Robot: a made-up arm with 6 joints. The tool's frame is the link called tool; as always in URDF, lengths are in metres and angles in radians. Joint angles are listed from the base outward.
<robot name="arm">
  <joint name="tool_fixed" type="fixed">
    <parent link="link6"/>
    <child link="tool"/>
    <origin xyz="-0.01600 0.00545 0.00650" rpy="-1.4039 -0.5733 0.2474"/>
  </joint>
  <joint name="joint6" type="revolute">
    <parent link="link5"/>
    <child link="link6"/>
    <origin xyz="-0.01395 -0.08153 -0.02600" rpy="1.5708 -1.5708 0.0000"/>
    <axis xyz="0 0 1"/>
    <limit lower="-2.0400" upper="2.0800"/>
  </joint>
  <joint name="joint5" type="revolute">
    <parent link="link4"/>
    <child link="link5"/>
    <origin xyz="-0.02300 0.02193 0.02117" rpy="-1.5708 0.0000 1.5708"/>
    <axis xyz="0 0 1"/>
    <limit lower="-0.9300" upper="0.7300"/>
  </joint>
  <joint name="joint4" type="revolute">
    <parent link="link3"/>
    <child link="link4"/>
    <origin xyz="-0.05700 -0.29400 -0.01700" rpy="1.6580 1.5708 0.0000"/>
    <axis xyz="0 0 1"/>
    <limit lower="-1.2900" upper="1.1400"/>
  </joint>
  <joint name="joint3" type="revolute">
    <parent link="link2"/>
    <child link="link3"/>
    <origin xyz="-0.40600 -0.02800 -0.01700" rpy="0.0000 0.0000 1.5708"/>
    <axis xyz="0 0 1"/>
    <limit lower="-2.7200" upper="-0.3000"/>
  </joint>
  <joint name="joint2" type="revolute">
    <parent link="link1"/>
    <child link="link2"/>
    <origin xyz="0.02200 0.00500 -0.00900" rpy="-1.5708 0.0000 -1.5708"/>
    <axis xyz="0 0 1"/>
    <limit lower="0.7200" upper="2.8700"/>
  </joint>
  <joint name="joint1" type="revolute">
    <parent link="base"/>
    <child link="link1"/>
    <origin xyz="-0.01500 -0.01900 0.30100" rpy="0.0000 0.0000 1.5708"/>
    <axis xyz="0 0 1"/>
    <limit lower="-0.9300" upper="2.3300"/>
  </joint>
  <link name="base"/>
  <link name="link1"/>
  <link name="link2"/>
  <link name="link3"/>
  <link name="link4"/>
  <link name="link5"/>
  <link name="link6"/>
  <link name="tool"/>
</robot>
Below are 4 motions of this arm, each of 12 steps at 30 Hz.
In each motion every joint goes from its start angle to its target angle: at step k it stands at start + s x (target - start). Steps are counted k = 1, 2, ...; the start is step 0. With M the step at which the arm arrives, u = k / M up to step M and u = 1 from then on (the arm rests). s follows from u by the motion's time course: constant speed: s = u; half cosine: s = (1 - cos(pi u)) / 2; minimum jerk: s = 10 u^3 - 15 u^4 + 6 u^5.
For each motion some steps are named. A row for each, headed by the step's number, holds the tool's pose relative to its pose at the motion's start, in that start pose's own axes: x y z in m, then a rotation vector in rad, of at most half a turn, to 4 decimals.
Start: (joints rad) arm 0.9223 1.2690 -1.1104 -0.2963 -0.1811 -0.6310
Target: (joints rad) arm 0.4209 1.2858 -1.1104 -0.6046 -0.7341 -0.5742
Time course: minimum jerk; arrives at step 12
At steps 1, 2, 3, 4, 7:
1: -0.0006 -0.0003 -0.0002 -0.0017 0.0002 -0.0028
2: -0.0044 -0.0020 -0.0014 -0.0119 0.0018 -0.0193
3: -0.0127 -0.0054 -0.0041 -0.0351 0.0061 -0.0553
4: -0.0258 -0.0099 -0.0083 -0.0723 0.0148 -0.1092
7: -0.0792 -0.0184 -0.0251 -0.2344 0.0764 -0.2980

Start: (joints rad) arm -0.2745 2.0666 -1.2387 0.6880 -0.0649 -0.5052
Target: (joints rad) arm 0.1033 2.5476 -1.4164 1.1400 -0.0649 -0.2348
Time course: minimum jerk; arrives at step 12
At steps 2, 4, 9, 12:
2: 0.0081 -0.0040 -0.0060 0.0208 -0.0056 0.0048
4: 0.0471 -0.0229 -0.0383 0.1225 -0.0320 0.0220
9: 0.1710 -0.0821 -0.2087 0.4953 -0.1307 -0.0134
12: 0.1841 -0.0893 -0.2391 0.5448 -0.1460 -0.0318

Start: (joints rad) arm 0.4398 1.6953 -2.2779 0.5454 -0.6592 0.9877
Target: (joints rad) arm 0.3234 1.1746 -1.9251 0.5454 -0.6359 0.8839
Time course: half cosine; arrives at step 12
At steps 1, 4, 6, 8, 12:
1: 0.0041 0.0024 -0.0003 -0.0015 0.0026 0.0026
4: 0.0572 0.0375 -0.0050 -0.0226 0.0387 0.0378
6: 0.1087 0.0807 -0.0121 -0.0454 0.0777 0.0756
8: 0.1539 0.1290 -0.0212 -0.0685 0.1170 0.1132
12: 0.1922 0.1813 -0.0320 -0.0918 0.1566 0.1507

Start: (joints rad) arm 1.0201 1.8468 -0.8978 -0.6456 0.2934 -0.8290
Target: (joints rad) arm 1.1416 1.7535 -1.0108 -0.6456 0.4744 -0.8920
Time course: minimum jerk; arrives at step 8
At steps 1, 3, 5, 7, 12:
1: -0.0009 0.0006 0.0007 -0.0009 0.0017 -0.0017
3: -0.0150 0.0103 0.0113 -0.0149 0.0285 -0.0294
5: -0.0393 0.0298 0.0287 -0.0381 0.0707 -0.0764
7: -0.0531 0.0424 0.0380 -0.0509 0.0927 -0.1027
12: -0.0539 0.0433 0.0385 -0.0517 0.0940 -0.1044

